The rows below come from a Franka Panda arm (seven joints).
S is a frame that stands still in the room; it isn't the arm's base.
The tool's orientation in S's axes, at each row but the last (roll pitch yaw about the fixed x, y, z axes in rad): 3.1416, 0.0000, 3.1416; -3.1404, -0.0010, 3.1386; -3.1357, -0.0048, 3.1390; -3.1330, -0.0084, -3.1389; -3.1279, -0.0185, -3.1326; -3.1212, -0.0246, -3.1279; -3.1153, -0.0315, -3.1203; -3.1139, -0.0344, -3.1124; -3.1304, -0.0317, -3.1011; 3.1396, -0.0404, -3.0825; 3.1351, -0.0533, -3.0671; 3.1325, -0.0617, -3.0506; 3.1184, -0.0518, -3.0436
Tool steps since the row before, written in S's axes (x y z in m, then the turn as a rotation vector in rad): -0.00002, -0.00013, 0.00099, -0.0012, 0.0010, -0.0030; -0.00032, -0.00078, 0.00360, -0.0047, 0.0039, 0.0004; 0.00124, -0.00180, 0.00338, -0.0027, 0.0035, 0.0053; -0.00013, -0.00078, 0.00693, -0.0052, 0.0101, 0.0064; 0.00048, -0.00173, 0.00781, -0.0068, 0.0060, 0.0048; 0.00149, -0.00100, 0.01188, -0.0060, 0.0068, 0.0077; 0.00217, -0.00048, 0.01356, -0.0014, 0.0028, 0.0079; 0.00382, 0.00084, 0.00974, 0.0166, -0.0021, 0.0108; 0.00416, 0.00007, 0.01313, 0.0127, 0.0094, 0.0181; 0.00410, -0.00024, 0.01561, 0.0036, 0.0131, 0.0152; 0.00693, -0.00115, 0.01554, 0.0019, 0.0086, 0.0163; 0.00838, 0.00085, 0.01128, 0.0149, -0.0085, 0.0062; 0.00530, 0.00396, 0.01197, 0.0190, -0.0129, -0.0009
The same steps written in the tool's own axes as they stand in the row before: 0.00002, -0.00013, -0.00099, 0.0012, 0.0010, 0.0030; 0.00032, -0.00079, -0.00360, 0.0047, 0.0039, -0.0004; -0.00123, -0.00182, -0.00338, 0.0027, 0.0035, -0.0053; 0.00019, -0.00084, -0.00692, 0.0052, 0.0101, -0.0064; -0.00032, -0.00184, -0.00779, 0.0068, 0.0060, -0.0048; -0.00118, -0.00126, -0.01189, 0.0061, 0.0067, -0.0077; -0.00173, -0.00088, -0.01360, 0.0016, 0.0026, -0.0079; -0.00351, 0.00045, -0.00988, -0.0162, -0.0029, -0.0113; -0.00374, -0.00025, -0.01325, -0.0125, 0.0087, -0.0186; -0.00344, -0.00045, -0.01576, -0.0037, 0.0129, -0.0153; -0.00599, -0.00156, -0.01589, -0.0017, 0.0085, -0.0164; -0.00771, 0.00019, -0.01178, -0.0137, -0.0098, -0.0071; -0.00503, 0.00371, -0.01216, -0.0177, -0.0147, -0.0004
